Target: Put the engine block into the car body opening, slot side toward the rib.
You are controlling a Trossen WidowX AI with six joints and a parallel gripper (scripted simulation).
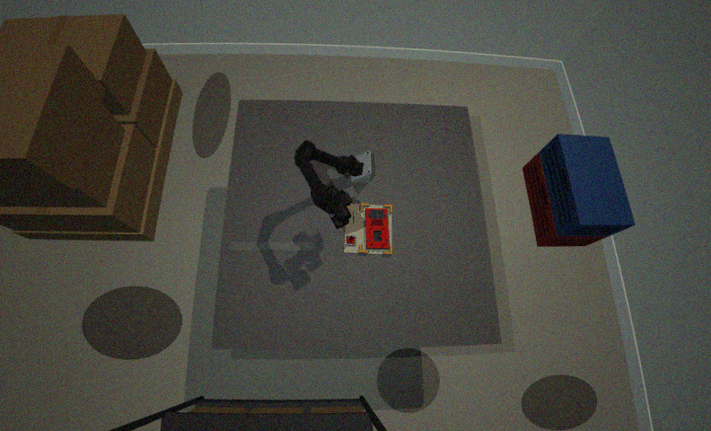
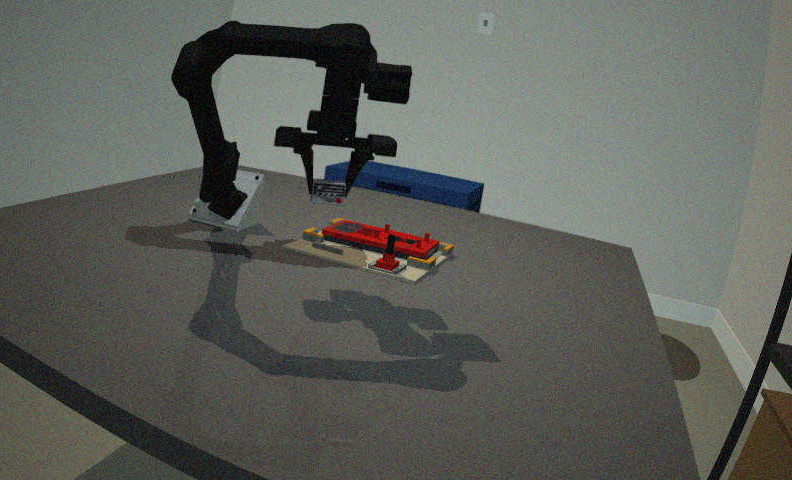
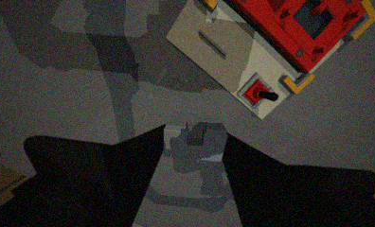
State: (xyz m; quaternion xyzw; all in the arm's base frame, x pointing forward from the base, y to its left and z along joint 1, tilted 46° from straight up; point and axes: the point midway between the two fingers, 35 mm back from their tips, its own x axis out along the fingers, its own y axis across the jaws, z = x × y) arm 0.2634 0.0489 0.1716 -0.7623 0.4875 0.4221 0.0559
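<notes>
Now: the dark post 100 mm to the left of my gripper tip, 90 mm below it and 70 mm ahead of it. From my gripper tip the other things lie so: grey engine block 10 mm above.
</notes>
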